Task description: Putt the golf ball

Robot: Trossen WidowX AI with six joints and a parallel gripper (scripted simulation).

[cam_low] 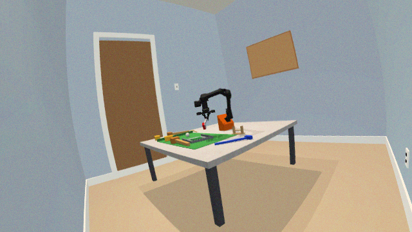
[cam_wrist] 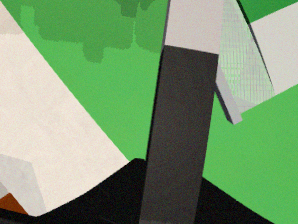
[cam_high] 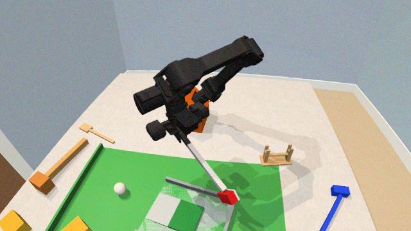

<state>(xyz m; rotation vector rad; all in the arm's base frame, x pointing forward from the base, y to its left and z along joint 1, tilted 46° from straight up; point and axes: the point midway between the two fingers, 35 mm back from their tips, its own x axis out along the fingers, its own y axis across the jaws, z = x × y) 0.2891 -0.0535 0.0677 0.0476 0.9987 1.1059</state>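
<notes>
Now: gripper tip 9 cm to the right of the red putter and 8 cm short of it. From my gripper tip the other things lie so: white golf ball 20 cm to the right, 15 cm ahead, 12 cm below; green mat 19 cm ahead, 15 cm below, 2 cm to the right; wooden stand 33 cm to the left, 11 cm below, 9 cm behind.
</notes>
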